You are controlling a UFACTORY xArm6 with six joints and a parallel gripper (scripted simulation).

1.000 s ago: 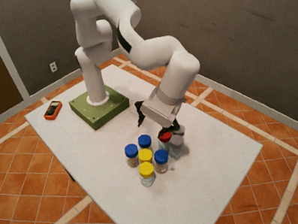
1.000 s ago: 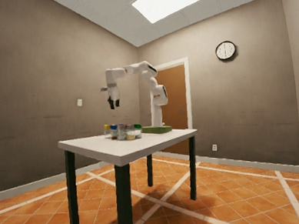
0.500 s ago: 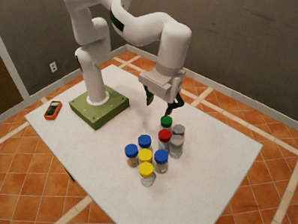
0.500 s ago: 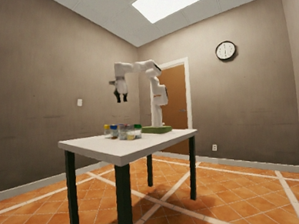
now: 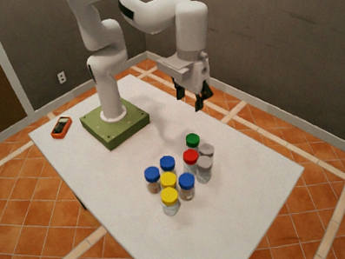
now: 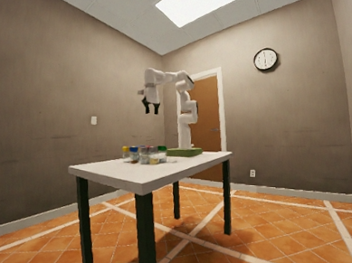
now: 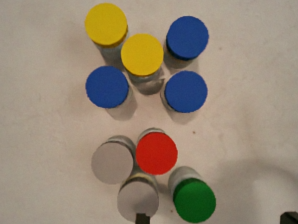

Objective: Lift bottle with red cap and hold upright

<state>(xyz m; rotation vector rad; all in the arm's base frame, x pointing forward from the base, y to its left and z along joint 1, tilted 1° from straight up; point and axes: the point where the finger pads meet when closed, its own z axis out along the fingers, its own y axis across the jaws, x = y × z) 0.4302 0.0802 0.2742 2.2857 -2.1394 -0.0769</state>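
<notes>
Now: hand 290 mm above the red-capped bottle, 20 mm short of it and 10 mm to the left of it. Round my hand: green-capped bottle: 290 mm below, 50 mm to the left, 30 mm behind; then grey-capped bottle: 290 mm below, 50 mm to the left, 40 mm ahead.
</notes>
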